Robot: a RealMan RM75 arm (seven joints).
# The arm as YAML. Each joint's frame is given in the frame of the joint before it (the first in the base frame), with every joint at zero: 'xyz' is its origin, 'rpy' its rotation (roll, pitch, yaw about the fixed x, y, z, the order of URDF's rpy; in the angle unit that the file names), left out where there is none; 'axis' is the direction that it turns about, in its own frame. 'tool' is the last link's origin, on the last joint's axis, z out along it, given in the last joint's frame.
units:
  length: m
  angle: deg
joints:
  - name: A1
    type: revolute
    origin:
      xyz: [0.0, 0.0, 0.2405]
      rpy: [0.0, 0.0, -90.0]
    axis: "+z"
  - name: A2
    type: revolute
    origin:
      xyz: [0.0, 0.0, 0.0]
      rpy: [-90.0, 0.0, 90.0]
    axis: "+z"
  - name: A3
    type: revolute
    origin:
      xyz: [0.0, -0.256, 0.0]
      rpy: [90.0, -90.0, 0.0]
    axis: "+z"
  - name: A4
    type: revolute
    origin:
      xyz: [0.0, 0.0, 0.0]
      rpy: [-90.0, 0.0, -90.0]
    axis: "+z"
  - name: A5
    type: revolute
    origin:
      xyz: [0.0, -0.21, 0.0]
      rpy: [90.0, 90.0, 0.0]
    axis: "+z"
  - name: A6
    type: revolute
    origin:
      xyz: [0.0, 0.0, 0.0]
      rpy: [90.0, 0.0, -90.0]
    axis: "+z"
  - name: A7
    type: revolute
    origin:
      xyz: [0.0, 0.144, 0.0]
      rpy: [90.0, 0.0, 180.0]
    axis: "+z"
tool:
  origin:
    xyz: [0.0, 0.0, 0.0]
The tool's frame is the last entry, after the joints.
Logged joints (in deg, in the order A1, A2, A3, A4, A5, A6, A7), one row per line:
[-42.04 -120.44 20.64 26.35 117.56 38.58 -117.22]
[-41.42 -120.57 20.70 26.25 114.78 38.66 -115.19]
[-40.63 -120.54 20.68 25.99 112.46 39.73 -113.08]
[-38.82 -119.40 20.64 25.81 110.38 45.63 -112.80]
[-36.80 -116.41 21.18 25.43 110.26 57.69 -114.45]
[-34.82 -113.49 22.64 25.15 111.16 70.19 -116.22]
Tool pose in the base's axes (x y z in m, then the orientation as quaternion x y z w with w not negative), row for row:
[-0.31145 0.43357 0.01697 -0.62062 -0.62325 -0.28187 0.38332]
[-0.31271 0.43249 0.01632 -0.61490 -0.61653 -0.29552 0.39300]
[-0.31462 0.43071 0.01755 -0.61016 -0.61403 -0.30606 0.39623]
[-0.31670 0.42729 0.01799 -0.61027 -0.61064 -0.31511 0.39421]
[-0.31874 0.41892 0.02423 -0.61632 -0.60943 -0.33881 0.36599]
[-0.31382 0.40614 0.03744 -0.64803 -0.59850 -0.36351 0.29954]
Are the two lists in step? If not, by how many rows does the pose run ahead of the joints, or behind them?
The pose runs 1 row behind the joints: the pose in row i belongs to the joints in row i - 1.
